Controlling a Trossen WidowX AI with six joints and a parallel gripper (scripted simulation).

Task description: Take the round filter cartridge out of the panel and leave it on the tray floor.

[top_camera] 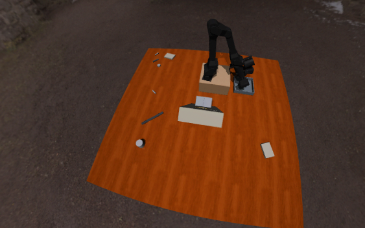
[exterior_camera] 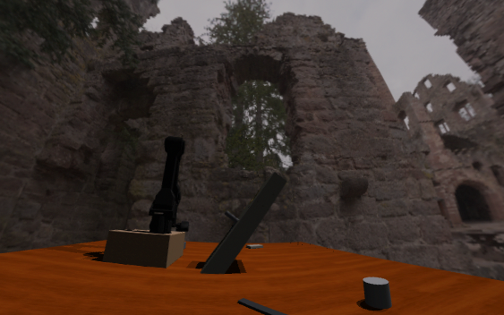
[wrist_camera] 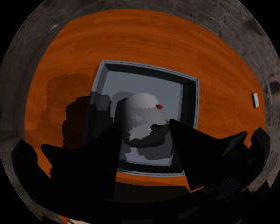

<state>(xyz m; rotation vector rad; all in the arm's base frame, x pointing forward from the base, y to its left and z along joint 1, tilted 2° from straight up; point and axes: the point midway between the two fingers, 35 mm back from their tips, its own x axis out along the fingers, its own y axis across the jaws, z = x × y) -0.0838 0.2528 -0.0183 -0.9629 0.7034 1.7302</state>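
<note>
Right now the round filter cartridge is 1 cm to the right of my gripper tip and 1 cm below it. From my gripper tip the other things lie so: tray 4 cm below; grey service panel 40 cm ahead, 22 cm to the right, 12 cm above.
</note>
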